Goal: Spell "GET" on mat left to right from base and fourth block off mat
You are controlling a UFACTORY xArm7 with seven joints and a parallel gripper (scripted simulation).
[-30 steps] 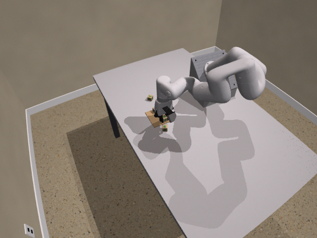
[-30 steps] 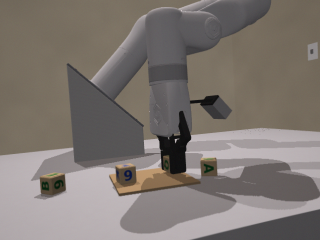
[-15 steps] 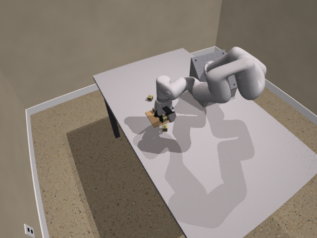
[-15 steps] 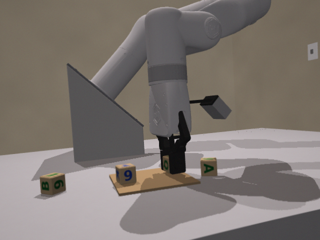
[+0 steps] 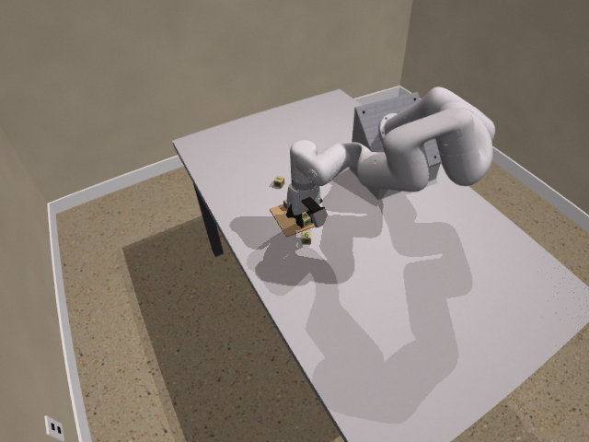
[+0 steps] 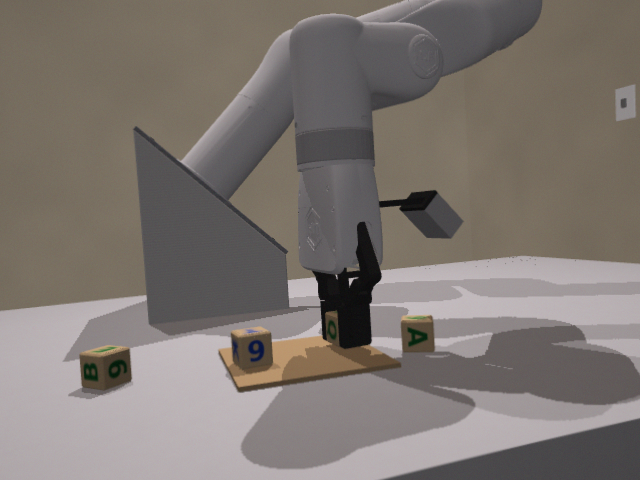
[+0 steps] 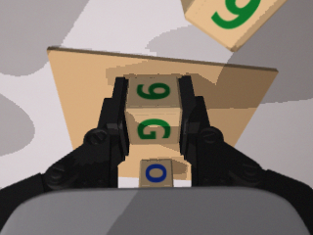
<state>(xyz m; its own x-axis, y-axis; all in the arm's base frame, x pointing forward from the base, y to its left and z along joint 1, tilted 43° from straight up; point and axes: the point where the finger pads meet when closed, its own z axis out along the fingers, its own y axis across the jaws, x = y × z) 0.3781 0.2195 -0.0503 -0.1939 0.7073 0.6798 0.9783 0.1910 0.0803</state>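
My gripper is now 1 cm above the wooden block. Round my hand: tan mat: 1 cm ahead, 5 cm to the right, 3 cm below.
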